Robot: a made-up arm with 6 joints. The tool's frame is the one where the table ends. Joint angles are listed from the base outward.
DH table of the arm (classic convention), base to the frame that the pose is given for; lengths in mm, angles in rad. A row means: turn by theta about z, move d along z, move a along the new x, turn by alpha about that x. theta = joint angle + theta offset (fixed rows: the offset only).
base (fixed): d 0  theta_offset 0.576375  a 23.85  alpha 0
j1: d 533  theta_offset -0.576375  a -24  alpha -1.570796
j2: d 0  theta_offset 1.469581  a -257.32  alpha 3.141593
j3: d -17  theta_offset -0.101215  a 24  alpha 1.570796
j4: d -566  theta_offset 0  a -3  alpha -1.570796
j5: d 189  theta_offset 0  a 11  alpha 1.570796
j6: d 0  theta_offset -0.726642  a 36.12  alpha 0
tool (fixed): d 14  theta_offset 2.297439  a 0  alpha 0
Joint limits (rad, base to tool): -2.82..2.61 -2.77..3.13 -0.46..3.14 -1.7..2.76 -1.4..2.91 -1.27..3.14
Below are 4 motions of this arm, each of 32 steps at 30 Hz.
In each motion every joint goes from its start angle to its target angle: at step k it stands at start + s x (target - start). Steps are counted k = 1, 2, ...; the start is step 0. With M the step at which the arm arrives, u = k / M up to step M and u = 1 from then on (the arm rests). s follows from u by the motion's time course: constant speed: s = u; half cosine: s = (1 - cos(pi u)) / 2; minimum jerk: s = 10 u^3 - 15 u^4 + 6 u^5.
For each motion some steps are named. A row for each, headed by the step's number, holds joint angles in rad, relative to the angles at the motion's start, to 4 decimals.
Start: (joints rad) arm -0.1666 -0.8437 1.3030 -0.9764 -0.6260 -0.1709
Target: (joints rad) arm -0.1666 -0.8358 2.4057 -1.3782 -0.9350 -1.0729
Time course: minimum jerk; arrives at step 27
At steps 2, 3, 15, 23, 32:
2: 0.0000 0.0000 0.0040 -0.0015 -0.0011 -0.0033
3: 0.0000 0.0001 0.0127 -0.0046 -0.0036 -0.0104
15: 0.0000 0.0048 0.6653 -0.2424 -0.1864 -0.5442
23: 0.0000 0.0077 1.0743 -0.3915 -0.3011 -0.8788
32: 0.0000 0.0079 1.1027 -0.4018 -0.3090 -0.9020

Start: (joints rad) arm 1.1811 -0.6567 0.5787 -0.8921 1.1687 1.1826
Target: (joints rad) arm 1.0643 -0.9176 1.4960 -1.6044 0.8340 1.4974
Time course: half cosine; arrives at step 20
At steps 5, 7, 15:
5: -0.0171 -0.0382 0.1343 -0.1043 -0.0490 0.0461
7: -0.0319 -0.0712 0.2504 -0.1945 -0.0914 0.0859
15: -0.0997 -0.2227 0.7830 -0.6080 -0.2857 0.2687

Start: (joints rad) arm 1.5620 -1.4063 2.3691 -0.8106 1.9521 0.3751
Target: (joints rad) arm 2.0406 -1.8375 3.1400 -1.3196 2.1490 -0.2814
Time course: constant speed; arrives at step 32
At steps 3, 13, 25, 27, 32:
3: 0.0449 -0.0404 0.0723 -0.0477 0.0185 -0.0615
13: 0.1944 -0.1752 0.3132 -0.2068 0.0800 -0.2667
25: 0.3739 -0.3369 0.6023 -0.3977 0.1538 -0.5129
27: 0.4038 -0.3638 0.6504 -0.4295 0.1661 -0.5539
32: 0.4786 -0.4312 0.7709 -0.5090 0.1969 -0.6565

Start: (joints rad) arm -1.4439 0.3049 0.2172 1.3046 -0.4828 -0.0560
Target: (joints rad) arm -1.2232 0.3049 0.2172 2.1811 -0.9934 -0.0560
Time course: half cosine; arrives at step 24
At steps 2, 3, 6, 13, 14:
2: 0.0038 0.0000 0.0000 0.0149 -0.0087 0.0000
3: 0.0084 0.0000 0.0000 0.0334 -0.0194 0.0000
6: 0.0323 0.0000 0.0000 0.1284 -0.0748 0.0000
13: 0.1248 0.0000 0.0000 0.4955 -0.2886 0.0000
14: 0.1389 0.0000 0.0000 0.5517 -0.3214 0.0000

